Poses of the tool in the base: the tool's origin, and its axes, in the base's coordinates. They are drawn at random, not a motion.
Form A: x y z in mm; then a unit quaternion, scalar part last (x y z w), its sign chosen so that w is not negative.
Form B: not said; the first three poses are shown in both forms.
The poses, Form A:
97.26 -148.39 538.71 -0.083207 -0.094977 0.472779 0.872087
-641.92 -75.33 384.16 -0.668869 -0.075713 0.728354 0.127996
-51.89 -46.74 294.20 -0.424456 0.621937 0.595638 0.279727
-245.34 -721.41 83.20 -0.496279 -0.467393 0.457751 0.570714
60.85 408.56 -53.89 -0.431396 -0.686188 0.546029 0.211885
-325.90 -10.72 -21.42 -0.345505 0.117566 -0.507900 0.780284
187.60 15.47 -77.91 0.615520 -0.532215 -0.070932 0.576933
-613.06 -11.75 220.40 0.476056 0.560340 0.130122 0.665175
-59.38 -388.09 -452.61 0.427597 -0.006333 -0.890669 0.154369
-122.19 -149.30 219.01 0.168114 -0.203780 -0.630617 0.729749
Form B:
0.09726 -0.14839 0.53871 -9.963 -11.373 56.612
-0.64192 -0.07533 0.38416 -111.476 -12.619 121.390
-0.05189 -0.04674 0.29420 -65.216 95.558 91.517
-0.24534 -0.72141 0.08320 -66.723 -62.839 61.543
0.06085 0.40856 -0.05389 -68.656 -109.205 86.899
-0.32590 -0.01072 -0.02142 -42.773 14.555 -62.877
0.18760 0.01547 -0.07791 82.540 -71.369 -9.512
-0.61306 -0.01175 0.22040 61.593 72.498 16.836
-0.05938 -0.38809 -0.45261 70.215 -1.040 -146.255
-0.12219 -0.14930 0.21901 21.212 -25.712 -79.570

